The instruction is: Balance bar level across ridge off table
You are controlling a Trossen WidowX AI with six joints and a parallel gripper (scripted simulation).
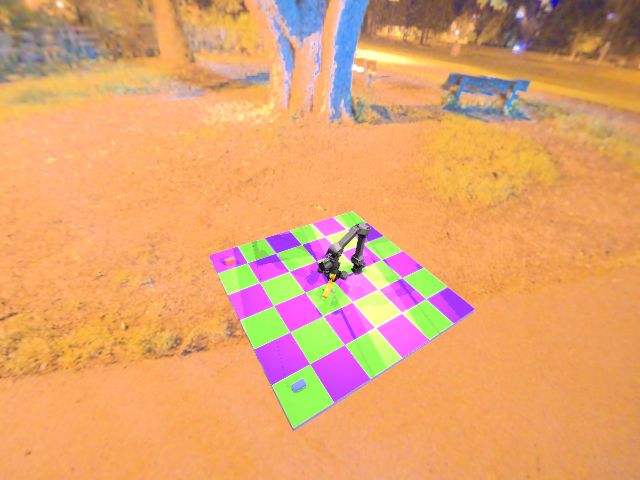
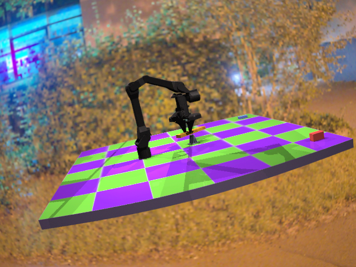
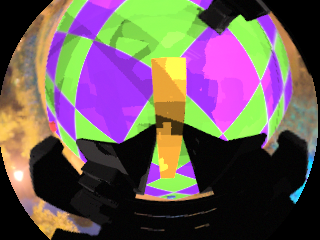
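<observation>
My gripper tip is now 2 cm to the right of the bar and 2 cm short of it. From my gripper tip the other things lie so: blue block: 49 cm ahead, 45 cm to the left, 6 cm below; then red block: 55 cm to the right, 49 cm ahead, 5 cm below.
</observation>
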